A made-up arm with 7 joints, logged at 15 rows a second.
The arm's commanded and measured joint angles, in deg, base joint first. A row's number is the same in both.
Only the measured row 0 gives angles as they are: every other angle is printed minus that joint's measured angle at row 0.
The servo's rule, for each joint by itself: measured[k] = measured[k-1] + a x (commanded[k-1-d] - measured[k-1]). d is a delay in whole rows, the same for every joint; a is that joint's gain. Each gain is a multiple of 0.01, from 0.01 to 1. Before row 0 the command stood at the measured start. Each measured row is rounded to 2 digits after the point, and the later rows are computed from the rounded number. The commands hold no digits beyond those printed.
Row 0, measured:
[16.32 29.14 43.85 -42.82 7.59 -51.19 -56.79]
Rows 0 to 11, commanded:
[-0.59 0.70 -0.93 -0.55 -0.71 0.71 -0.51]
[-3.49 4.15 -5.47 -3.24 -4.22 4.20 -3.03]
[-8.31 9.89 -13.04 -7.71 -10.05 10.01 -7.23]
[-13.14 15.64 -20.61 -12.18 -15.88 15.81 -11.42]
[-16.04 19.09 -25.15 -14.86 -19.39 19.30 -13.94]
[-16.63 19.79 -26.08 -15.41 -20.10 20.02 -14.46]
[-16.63 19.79 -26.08 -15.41 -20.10 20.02 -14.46]
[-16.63 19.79 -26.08 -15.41 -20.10 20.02 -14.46]
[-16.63 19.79 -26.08 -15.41 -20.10 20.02 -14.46]
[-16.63 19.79 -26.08 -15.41 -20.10 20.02 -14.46]
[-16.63 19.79 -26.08 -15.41 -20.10 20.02 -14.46]
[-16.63 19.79 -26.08 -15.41 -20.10 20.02 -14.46]
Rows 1 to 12, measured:
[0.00 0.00 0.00 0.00 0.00 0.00 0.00]
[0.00 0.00 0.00 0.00 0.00 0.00 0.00]
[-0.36 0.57 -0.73 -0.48 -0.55 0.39 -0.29]
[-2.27 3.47 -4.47 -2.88 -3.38 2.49 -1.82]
[-5.95 8.67 -11.24 -7.08 -8.52 6.63 -4.85]
[-10.34 14.32 -18.64 -11.52 -14.19 11.68 -8.53]
[-13.82 18.18 -23.78 -14.43 -18.19 15.87 -11.56]
[-15.53 19.48 -25.60 -15.28 -19.66 18.15 -13.18]
[-16.20 19.73 -25.98 -15.39 -20.00 19.18 -13.90]
[-16.46 19.78 -26.06 -15.41 -20.08 19.64 -14.21]
[-16.56 19.79 -26.08 -15.41 -20.10 19.85 -14.35]
[-16.60 19.79 -26.08 -15.41 -20.10 19.94 -14.41]
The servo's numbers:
d 2
a 0.61 0.81 0.79 0.87 0.77 0.55 0.56

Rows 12 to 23, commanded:
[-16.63 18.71 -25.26 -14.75 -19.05 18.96 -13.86]
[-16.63 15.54 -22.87 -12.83 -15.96 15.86 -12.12]
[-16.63 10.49 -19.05 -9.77 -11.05 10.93 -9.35]
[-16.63 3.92 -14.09 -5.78 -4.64 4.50 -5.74]
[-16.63 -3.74 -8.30 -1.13 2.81 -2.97 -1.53]
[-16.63 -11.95 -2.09 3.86 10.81 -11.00 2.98]
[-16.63 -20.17 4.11 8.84 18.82 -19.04 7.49]
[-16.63 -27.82 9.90 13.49 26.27 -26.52 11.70]
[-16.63 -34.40 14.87 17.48 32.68 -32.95 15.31]
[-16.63 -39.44 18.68 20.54 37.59 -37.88 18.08]
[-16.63 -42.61 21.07 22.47 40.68 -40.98 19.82]
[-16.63 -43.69 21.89 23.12 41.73 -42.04 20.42]
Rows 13 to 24, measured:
[-16.62 19.79 -26.08 -15.41 -20.10 19.98 -14.44]
[-16.63 19.79 -26.08 -15.41 -20.10 20.00 -14.45]
[-16.63 18.92 -25.43 -14.84 -19.29 19.43 -14.12]
[-16.63 16.18 -23.41 -13.09 -16.73 17.47 -13.00]
[-16.63 11.57 -19.97 -10.20 -12.36 13.87 -10.96]
[-16.63 5.37 -15.32 -6.35 -6.42 8.72 -8.04]
[-16.63 -2.01 -9.77 -1.81 0.69 2.29 -4.39]
[-16.63 -10.06 -3.70 3.12 8.48 -5.02 -0.26]
[-16.63 -18.25 2.47 8.10 16.44 -12.73 4.08]
[-16.63 -26.00 8.34 12.79 24.01 -20.31 8.35]
[-16.63 -32.80 13.50 16.87 30.69 -27.26 12.25]
[-16.63 -38.18 17.59 20.06 36.00 -33.10 15.51]

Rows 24 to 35, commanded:
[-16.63 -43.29 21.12 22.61 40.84 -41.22 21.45]
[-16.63 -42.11 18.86 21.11 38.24 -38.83 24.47]
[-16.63 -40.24 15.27 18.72 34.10 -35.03 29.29]
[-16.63 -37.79 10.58 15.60 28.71 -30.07 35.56]
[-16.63 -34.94 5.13 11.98 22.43 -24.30 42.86]
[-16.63 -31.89 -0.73 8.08 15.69 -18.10 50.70]
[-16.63 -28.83 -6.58 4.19 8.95 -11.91 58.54]
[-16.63 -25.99 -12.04 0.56 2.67 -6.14 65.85]
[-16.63 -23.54 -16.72 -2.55 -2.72 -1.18 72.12]
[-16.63 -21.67 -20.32 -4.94 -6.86 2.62 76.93]
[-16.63 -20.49 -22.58 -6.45 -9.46 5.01 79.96]
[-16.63 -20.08 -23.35 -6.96 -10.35 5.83 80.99]
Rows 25 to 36, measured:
[-16.63 -41.77 20.34 22.16 39.60 -37.43 17.92]
[-16.63 -43.33 21.56 23.00 41.24 -39.97 19.32]
[-16.63 -43.30 21.21 22.66 40.93 -40.66 20.51]
[-16.63 -42.34 19.35 21.31 38.86 -39.65 22.73]
[-16.63 -40.64 16.13 19.06 35.19 -37.11 26.40]
[-16.63 -38.33 11.75 16.05 30.20 -33.24 31.53]
[-16.63 -35.58 6.52 12.51 24.22 -28.32 37.87]
[-16.63 -32.59 0.79 8.66 17.65 -22.70 45.05]
[-16.63 -29.54 -5.03 4.77 10.95 -16.77 52.60]
[-16.63 -26.66 -10.57 1.11 4.57 -10.92 60.02]
[-16.63 -24.13 -15.43 -2.07 -1.04 -5.56 66.80]
[-16.63 -22.14 -19.29 -4.57 -5.52 -1.06 72.47]

